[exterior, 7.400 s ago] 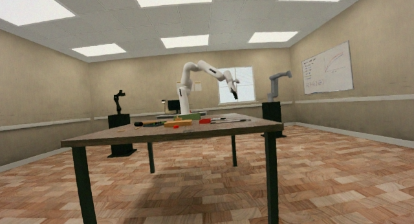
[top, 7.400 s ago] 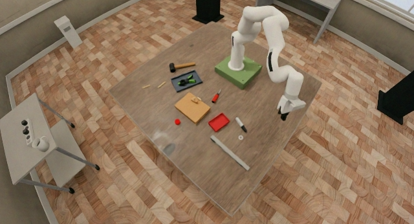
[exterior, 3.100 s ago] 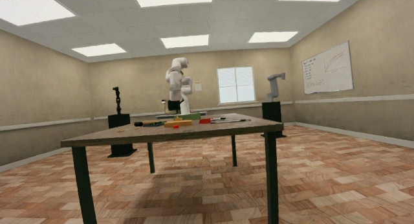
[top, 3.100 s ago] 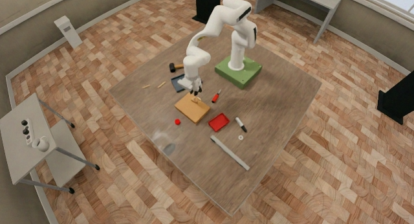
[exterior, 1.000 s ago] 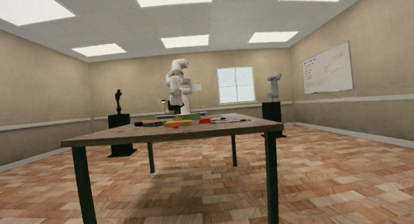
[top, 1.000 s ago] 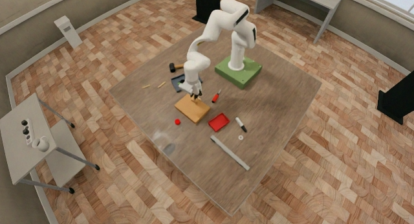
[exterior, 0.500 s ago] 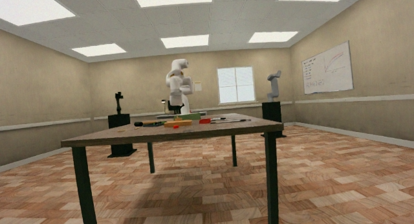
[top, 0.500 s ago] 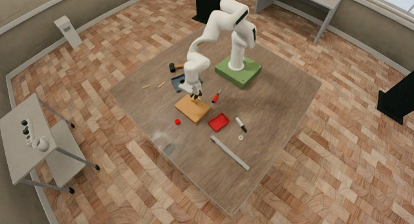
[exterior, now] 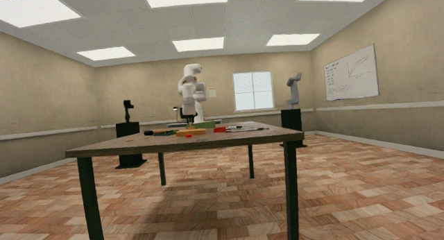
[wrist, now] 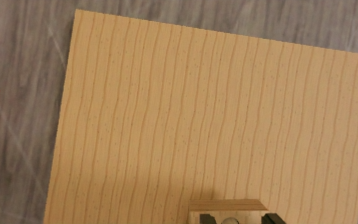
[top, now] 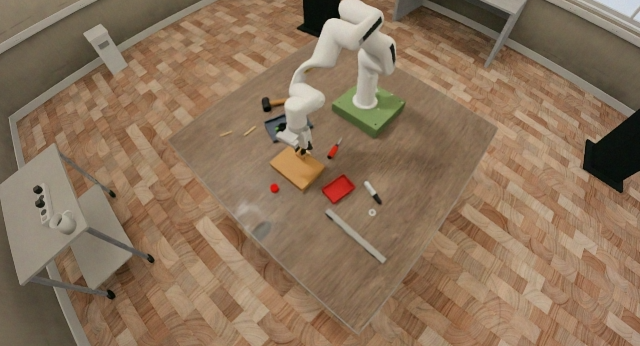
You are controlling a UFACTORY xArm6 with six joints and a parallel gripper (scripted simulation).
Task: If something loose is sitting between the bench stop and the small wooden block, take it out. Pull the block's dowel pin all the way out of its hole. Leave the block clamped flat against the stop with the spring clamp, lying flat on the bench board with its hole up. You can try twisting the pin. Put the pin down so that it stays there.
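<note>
My gripper is now 4 cm above the dowel pin. Also, from my hand: tan bench board 4 cm ahead, 1 cm to the left, 7 cm below; red cap 18 cm ahead, 8 cm below; small wooden block 5 cm below.
</note>
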